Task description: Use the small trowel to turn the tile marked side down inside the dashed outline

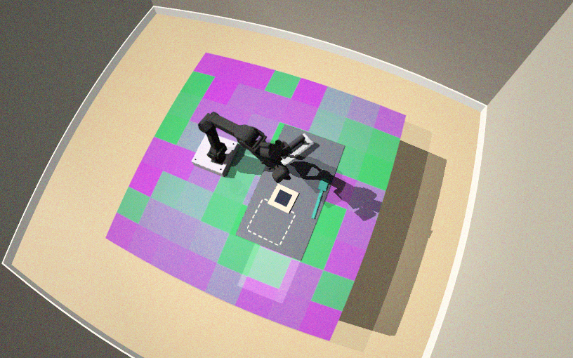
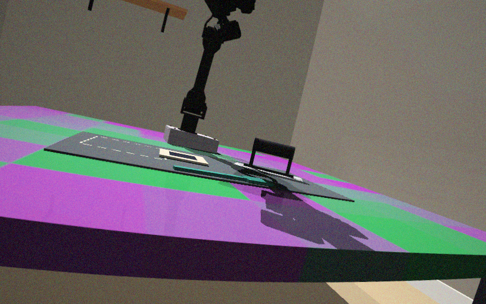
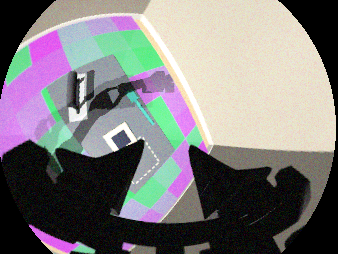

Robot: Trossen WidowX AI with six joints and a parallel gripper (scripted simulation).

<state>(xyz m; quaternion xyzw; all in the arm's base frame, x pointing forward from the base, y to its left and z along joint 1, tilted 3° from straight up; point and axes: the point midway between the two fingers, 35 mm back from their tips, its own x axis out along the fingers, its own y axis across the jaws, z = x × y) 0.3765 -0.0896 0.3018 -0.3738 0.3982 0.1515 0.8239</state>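
The small trowel lies 4 cm behind my gripper tip, 27 cm to the left of it and 29 cm below it. The rest, counted from my gripper tip: teal trowel-shaped tool: 14 cm ahead, 7 cm to the left, 33 cm below; then grey mat: 5 cm to the left, 35 cm below; then tile: 3 cm behind, 1 cm to the right, 33 cm below.
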